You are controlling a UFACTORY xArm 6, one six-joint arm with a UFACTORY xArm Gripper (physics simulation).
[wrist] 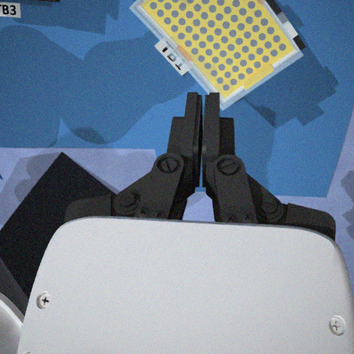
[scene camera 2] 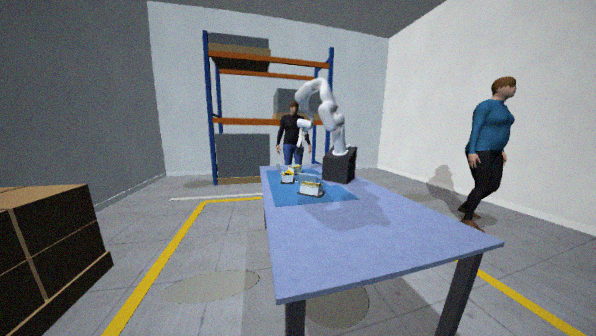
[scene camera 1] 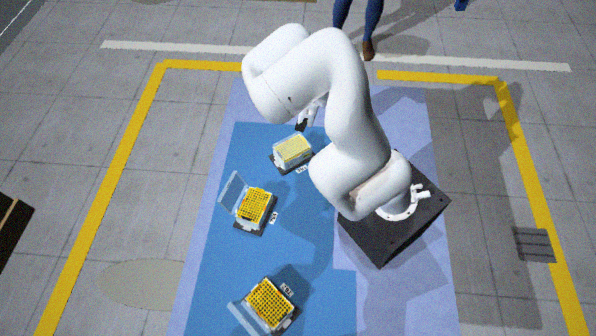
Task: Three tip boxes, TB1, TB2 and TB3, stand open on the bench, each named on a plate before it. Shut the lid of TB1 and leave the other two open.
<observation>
The pictures show: the gripper and a blue mat.
</observation>
